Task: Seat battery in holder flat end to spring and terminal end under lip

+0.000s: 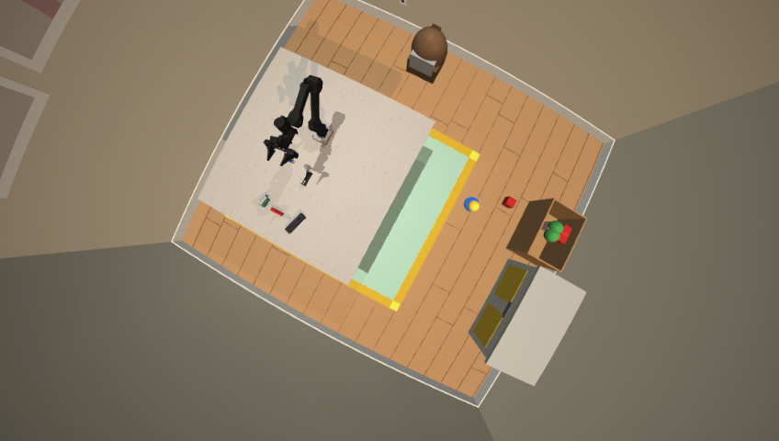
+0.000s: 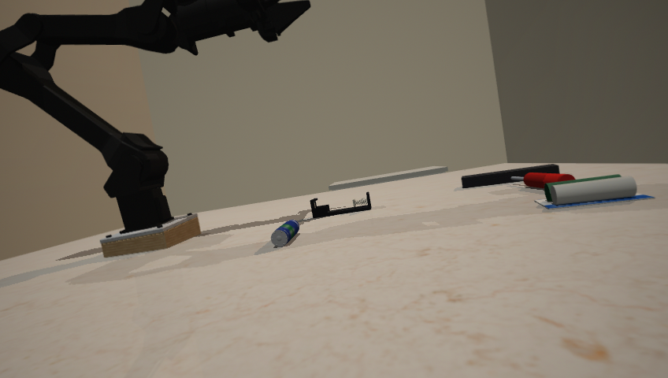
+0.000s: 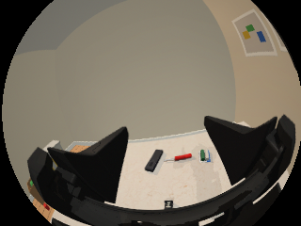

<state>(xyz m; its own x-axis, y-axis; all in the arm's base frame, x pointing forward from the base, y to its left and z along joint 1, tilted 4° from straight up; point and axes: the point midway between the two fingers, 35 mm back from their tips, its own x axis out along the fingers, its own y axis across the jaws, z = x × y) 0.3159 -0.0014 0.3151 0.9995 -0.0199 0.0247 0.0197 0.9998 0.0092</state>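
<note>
The battery is 350 mm below my gripper tip, 130 mm to the right of it and 80 mm behind it. Round my gripper tip: red-handled tool: 350 mm below, 290 mm ahead, 40 mm to the right.
</note>
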